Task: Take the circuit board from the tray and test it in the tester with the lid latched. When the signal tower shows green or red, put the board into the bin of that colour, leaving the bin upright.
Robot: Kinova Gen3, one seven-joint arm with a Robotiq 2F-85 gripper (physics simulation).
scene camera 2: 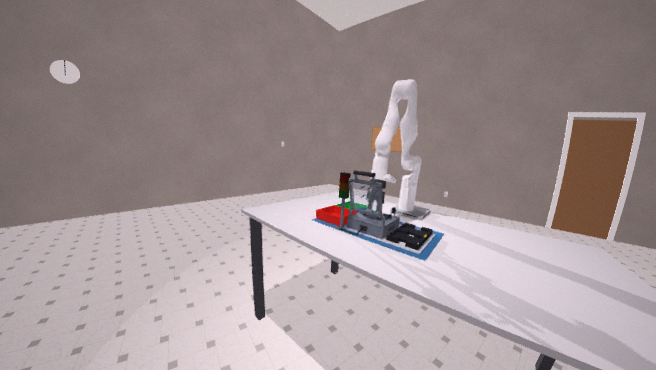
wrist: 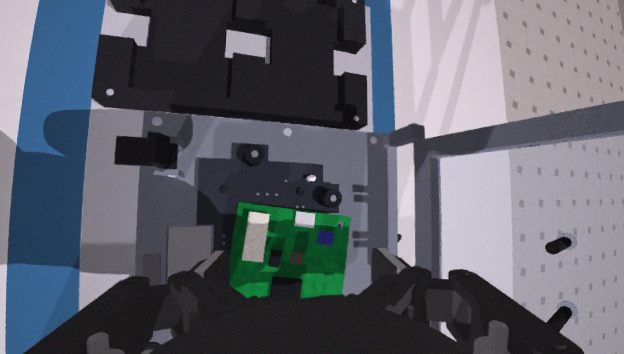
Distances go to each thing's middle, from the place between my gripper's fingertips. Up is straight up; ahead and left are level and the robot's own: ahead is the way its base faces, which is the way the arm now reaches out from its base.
My hand is 10 mm past the dark nest (wrist: 250, 178), 10 mm to the right of it and 20 mm above it. Also, from my hand: clear lid (scene camera 2: 365, 196): 110 mm ahead, 10 mm to the right, 100 mm above; then green circuit board (wrist: 275, 251): 10 mm behind, 20 mm to the right; then black latch block (wrist: 156, 150): 80 mm behind, 70 mm to the left, 10 mm above.
